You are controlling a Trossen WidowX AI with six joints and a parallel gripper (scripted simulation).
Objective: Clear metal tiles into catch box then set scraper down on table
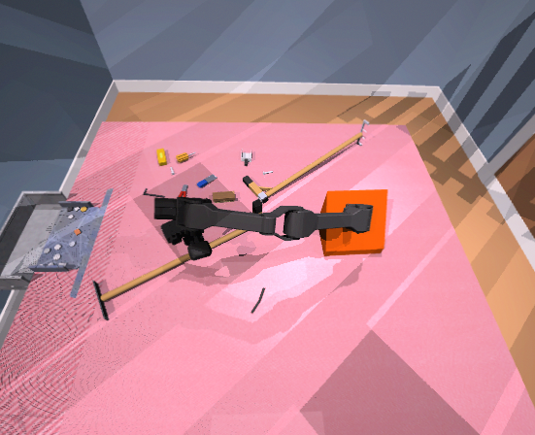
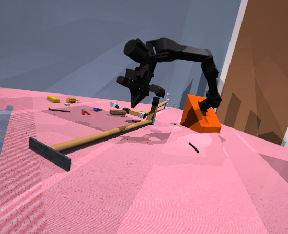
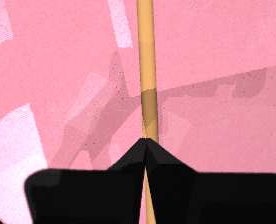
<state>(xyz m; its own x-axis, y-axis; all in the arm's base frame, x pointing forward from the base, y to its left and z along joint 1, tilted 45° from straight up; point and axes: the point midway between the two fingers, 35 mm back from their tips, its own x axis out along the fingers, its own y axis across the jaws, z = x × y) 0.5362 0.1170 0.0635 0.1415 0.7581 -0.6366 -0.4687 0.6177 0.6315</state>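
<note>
Now: the long scraper 30 mm ahead of my gripper tip and 40 mm below it. Round my gripper tip: wooden block 80 mm behind, 270 mm to the right, 90 mm below; black strip 230 mm behind, 140 mm to the left, 100 mm below; blue tool 10 mm ahead, 360 mm to the right, 100 mm below.
</note>
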